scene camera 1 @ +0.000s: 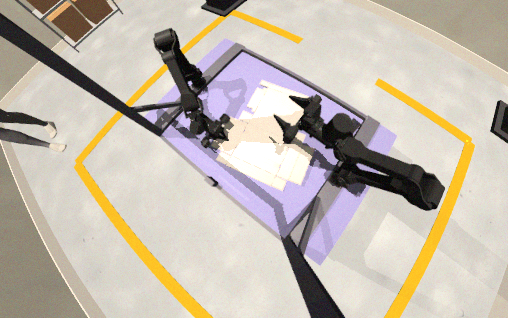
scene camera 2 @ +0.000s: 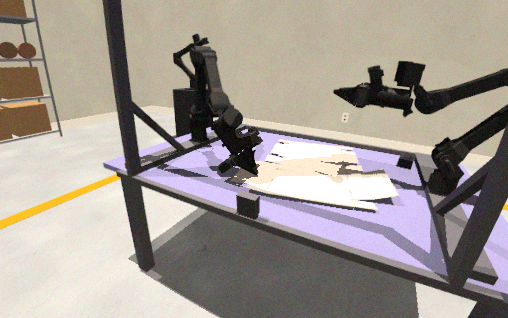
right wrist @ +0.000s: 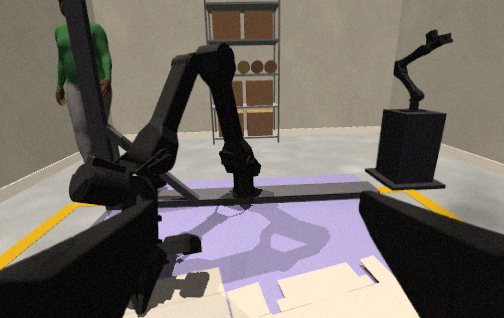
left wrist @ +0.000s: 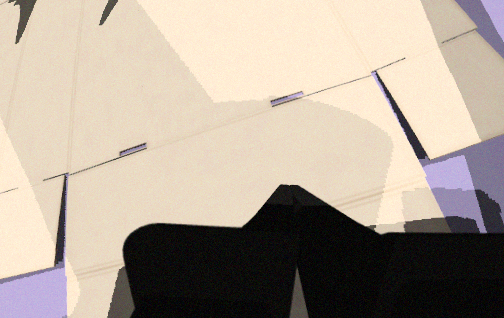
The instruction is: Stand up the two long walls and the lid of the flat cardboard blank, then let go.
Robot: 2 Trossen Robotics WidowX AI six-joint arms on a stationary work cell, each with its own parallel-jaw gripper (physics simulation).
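Seen in the pictures: left gripper, fingertip midpoint: [scene camera 1: 228, 140] [scene camera 2: 257, 174] [right wrist: 140, 313] [left wrist: 287, 194]; right gripper, fingertip midpoint: [scene camera 1: 281, 105] [scene camera 2: 336, 90] [right wrist: 259, 205]; left arm's base, link origin: [scene camera 1: 198, 84] [scene camera 2: 198, 140] [right wrist: 244, 192]; right arm's base, link origin: [scene camera 1: 338, 178] [scene camera 2: 440, 190].
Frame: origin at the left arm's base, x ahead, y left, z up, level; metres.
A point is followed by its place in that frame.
The pale cardboard blank [scene camera 1: 255, 155] {x 0.538, y -0.140, z -0.018 m} [scene camera 2: 310, 185] {x 0.548, y -0.137, z -0.017 m} [left wrist: 240, 60] {x 0.464, y -0.139, z -0.018 m} [right wrist: 340, 295] {x 0.368, y 0.141, z -0.010 m} lies largely flat on the lavender table top; neither the long walls nor the lid stand upright. Narrow slots and thin open cuts show in the left wrist view. My left gripper [scene camera 1: 226, 136] {x 0.378, y -0.162, z -0.012 m} [scene camera 2: 256, 173] {x 0.378, y -0.162, z -0.012 m} [left wrist: 287, 194] {x 0.378, y -0.162, z -0.012 m} is shut and empty, tips low over the blank's left end panel, near a double crease; contact is unclear. My right gripper [scene camera 1: 284, 108] {x 0.561, y 0.002, z 0.259 m} [scene camera 2: 336, 92] {x 0.561, y 0.002, z 0.259 m} [right wrist: 259, 205] {x 0.561, y 0.002, z 0.259 m} is wide open and empty, high above the blank, pointing left across the table.
Dark frame posts [scene camera 2: 122, 100] {x 0.040, y -0.371, z 0.220 m} rise from the table's near corners. A small black block [scene camera 1: 213, 181] {x 0.474, y -0.359, z 0.036 m} [scene camera 2: 248, 205] {x 0.465, y -0.380, z 0.017 m} sits on the near table edge. Beyond the table stand a shelf rack [right wrist: 278, 90], a black pedestal [right wrist: 410, 150] with another arm, and a person in green [right wrist: 100, 47].
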